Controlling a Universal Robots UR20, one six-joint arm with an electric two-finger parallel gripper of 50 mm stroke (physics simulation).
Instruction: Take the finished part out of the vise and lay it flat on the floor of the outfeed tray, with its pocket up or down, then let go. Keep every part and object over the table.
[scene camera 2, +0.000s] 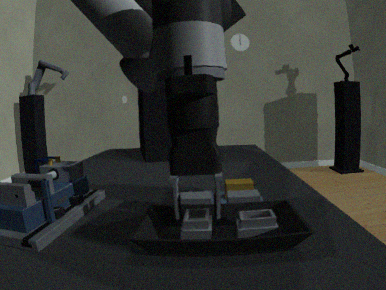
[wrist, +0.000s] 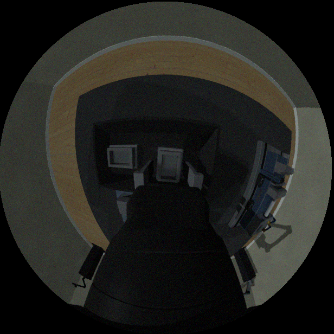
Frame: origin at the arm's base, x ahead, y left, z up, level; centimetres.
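Seen in the pictures: gripper, fingertip midpoint: (scene camera 2: 198, 217).
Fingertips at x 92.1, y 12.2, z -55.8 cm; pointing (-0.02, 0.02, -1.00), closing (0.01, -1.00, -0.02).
Note:
Pixels of each thing's middle, then the offset from my fingertips to it. "spot": a spot on its surface instead.
- finished part at the middle of its body: (scene camera 2: 197, 224) dx +0.1, dy -0.2, dz -1.2 cm
- vise at the middle of its body: (scene camera 2: 40, 193) dx -7.7, dy -33.3, dz +0.8 cm
- second pocketed grey part at the middle of its body: (scene camera 2: 256, 224) dx +1.4, dy +8.7, dz -1.2 cm
- yellow block at the middle of its body: (scene camera 2: 239, 189) dx -19.4, dy +8.6, dz -1.6 cm
- grey block at the middle of its body: (scene camera 2: 243, 202) dx -10.4, dy +8.3, dz -1.6 cm
- light rail at a spot on its surface: (scene camera 2: 70, 220) spot: dx -3.6, dy -24.0, dz -3.0 cm
The finished part (scene camera 2: 197, 233) (wrist: 170, 162), a light grey block with a rectangular pocket, lies in the dark outfeed tray (scene camera 2: 220, 245) (wrist: 157, 121) with its pocket up. It looks flat on the tray floor. My gripper (scene camera 2: 197, 218) (wrist: 168, 166) is open and low over the tray, with one finger on each side of the part and a gap beside each in the wrist view. A grey face shows between the fingers behind the pocket; its edges are unclear. The vise (scene camera 2: 20, 217) (wrist: 270, 165) stands left of the tray in the scene view, with blue body and grey jaws.
A second pocketed grey part (scene camera 2: 256, 221) (wrist: 122, 157) lies in the same tray, pocket up, beside the first. Behind the tray are a yellow block (scene camera 2: 239, 184) and a grey block (scene camera 2: 242, 195). A light rail (scene camera 2: 70, 220) (wrist: 250, 185) runs along the vise's tray side.

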